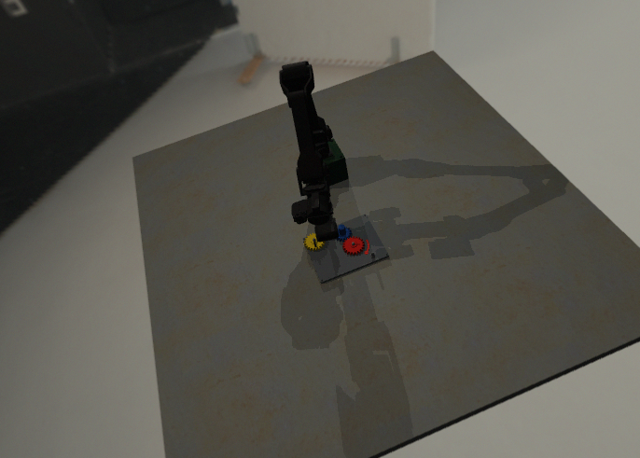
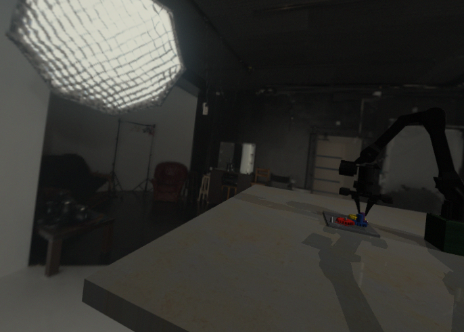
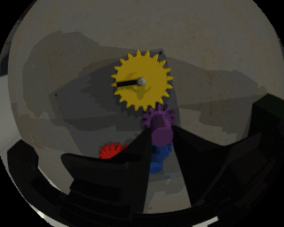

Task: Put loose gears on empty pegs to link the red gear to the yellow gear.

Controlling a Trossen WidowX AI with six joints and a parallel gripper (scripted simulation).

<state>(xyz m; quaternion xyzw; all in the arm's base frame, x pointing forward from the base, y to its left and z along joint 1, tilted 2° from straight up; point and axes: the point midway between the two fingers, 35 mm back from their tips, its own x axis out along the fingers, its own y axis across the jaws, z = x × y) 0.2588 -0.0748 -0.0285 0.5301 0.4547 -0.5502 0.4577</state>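
My gripper tip is 1 cm above the purple gear. From my gripper tip the other things lie so: yellow gear: 1 cm ahead, 5 cm to the right, 2 cm below; blue gear: 2 cm ahead, 4 cm to the left, 1 cm below; red gear: 7 cm ahead, 6 cm to the left, 2 cm below.
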